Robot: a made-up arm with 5 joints.
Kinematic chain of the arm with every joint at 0, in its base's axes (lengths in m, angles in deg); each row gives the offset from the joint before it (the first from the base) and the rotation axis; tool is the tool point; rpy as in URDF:
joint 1: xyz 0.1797 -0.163 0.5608 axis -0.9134 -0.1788 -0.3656
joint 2: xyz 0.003 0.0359 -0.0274 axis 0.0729 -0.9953 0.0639
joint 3: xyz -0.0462 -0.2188 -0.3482 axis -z
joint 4: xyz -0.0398 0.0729 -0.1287 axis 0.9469 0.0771 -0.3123
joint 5: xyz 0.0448 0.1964 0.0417 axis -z
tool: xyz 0.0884 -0.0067 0.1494 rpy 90 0 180
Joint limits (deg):
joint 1: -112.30..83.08
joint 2: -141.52..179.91
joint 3: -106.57..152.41
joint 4: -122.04..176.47
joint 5: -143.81..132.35
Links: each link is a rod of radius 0.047 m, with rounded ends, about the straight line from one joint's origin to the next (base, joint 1, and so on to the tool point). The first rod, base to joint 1, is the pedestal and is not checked.
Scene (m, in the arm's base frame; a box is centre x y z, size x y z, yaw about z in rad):
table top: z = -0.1
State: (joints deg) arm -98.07 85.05 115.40 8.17 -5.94
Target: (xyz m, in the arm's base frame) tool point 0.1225 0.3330 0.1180
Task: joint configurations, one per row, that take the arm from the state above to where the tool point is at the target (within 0.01 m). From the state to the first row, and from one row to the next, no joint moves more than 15 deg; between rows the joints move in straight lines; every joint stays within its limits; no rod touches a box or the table.
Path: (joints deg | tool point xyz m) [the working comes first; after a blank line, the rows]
Joints at the target: -103.83 7.36 152.41 -23.87 -12.71
Straight joint move there: clear.

1: -99.03 72.10 121.57 2.83 -7.07 | 0.5256 0.0787 0.2755
2: -99.99 59.15 127.74 -2.51 -8.20 | 0.4864 0.1609 0.2528
3: -100.95 46.20 133.90 -7.85 -9.32 | 0.4236 0.2355 0.2258
4: -101.91 33.25 140.07 -13.19 -10.45 | 0.3386 0.2942 0.1942
5: -102.87 20.30 146.24 -18.53 -11.58 | 0.2357 0.3290 0.1581
6: -103.83 7.36 152.41 -23.87 -12.71 | 0.1225 0.3330 0.1180

